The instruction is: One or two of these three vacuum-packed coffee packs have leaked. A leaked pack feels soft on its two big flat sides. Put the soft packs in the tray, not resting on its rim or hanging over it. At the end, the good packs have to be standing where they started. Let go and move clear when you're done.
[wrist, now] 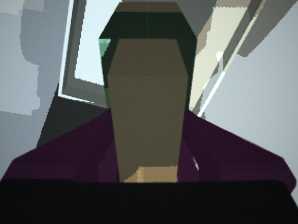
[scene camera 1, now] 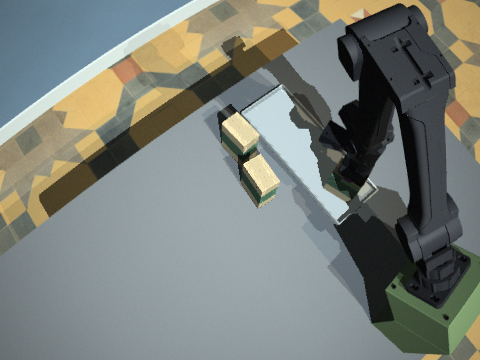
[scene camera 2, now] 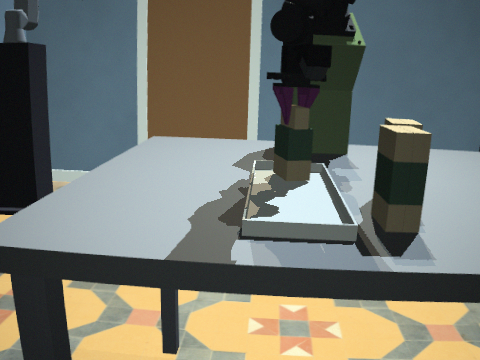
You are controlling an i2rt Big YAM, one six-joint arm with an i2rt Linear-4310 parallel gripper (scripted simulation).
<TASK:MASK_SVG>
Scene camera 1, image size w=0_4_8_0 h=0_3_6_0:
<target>tray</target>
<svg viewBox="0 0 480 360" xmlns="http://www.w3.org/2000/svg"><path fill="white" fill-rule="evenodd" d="M282 84L242 111L241 116L259 133L259 137L338 227L371 198L378 189L368 178L359 193L348 204L323 188L340 159L344 158L347 153L344 150L339 152L322 147L318 140L324 128Z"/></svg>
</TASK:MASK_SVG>
